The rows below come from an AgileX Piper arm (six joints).
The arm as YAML. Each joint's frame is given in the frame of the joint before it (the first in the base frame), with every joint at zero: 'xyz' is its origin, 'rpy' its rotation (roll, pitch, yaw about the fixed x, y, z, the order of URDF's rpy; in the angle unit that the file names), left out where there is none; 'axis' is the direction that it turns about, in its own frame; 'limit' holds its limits. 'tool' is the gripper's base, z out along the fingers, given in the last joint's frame.
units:
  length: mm
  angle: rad
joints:
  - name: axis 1
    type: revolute
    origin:
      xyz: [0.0, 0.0, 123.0]
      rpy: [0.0, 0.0, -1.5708]
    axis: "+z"
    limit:
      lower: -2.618
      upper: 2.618
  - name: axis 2
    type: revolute
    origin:
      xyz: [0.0, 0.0, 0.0]
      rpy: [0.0, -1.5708, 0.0]
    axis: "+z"
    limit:
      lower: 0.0
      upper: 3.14
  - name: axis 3
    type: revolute
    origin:
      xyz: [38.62, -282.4, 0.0]
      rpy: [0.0, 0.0, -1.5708]
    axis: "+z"
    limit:
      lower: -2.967
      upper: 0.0
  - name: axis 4
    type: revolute
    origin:
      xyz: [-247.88, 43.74, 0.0]
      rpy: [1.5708, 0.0, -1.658]
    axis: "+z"
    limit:
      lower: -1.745
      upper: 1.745
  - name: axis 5
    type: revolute
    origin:
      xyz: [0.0, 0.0, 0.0]
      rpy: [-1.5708, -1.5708, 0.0]
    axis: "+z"
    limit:
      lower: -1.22
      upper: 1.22
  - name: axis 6
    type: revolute
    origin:
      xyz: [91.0, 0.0, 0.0]
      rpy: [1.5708, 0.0, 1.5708]
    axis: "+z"
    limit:
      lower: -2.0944
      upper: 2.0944
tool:
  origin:
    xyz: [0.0, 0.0, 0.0]
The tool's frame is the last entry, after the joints.
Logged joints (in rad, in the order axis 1, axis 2, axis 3, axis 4, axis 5, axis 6), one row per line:
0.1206 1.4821 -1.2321 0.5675 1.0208 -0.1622
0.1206 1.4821 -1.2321 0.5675 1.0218 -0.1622
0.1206 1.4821 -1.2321 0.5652 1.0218 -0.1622
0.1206 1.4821 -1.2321 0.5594 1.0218 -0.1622
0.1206 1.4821 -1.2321 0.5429 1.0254 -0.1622
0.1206 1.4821 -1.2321 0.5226 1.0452 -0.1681
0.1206 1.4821 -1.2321 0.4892 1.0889 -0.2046
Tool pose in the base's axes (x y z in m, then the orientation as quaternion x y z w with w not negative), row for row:
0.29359 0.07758 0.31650 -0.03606 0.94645 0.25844 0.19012
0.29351 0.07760 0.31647 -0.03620 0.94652 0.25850 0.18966
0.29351 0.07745 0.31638 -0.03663 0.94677 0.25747 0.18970
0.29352 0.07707 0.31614 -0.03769 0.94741 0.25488 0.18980
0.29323 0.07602 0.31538 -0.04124 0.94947 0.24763 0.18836
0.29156 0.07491 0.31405 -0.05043 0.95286 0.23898 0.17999
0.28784 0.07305 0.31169 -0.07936 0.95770 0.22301 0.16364
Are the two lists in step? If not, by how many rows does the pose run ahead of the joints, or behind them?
They are in step.
